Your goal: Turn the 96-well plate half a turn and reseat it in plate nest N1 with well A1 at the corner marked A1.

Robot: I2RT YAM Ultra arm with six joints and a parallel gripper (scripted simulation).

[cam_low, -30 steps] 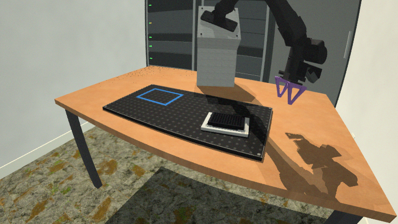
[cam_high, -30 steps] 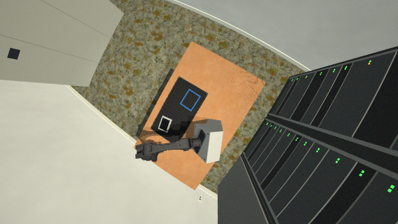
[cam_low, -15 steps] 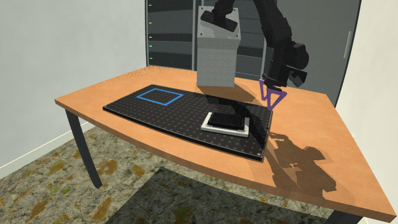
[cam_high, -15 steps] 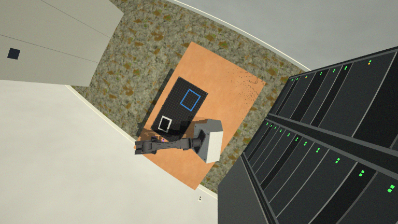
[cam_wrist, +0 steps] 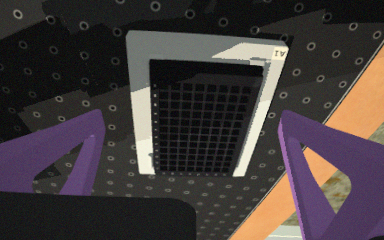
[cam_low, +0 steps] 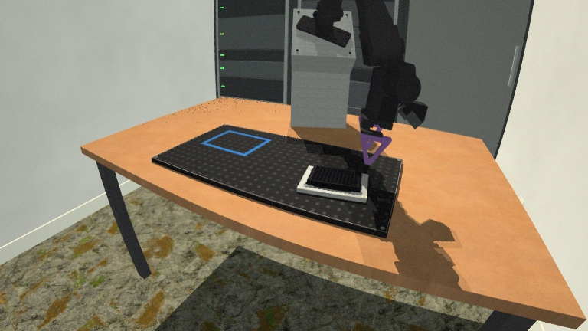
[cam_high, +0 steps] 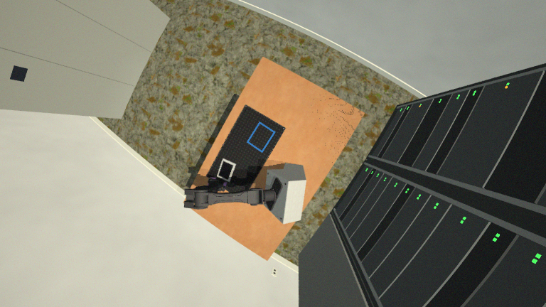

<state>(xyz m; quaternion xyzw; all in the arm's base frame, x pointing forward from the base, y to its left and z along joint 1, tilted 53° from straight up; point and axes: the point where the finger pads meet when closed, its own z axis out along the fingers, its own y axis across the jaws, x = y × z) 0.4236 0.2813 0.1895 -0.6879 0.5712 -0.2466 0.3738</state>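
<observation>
Right now my hand is 4 cm short of the black 96-well plate, 6 cm to the left of it and 7 cm above it. Also, from my hand: plate nest N1: 4 cm ahead, 6 cm to the right, 9 cm below; A1 mark: 6 cm ahead, 3 cm to the left, 8 cm below.
</observation>
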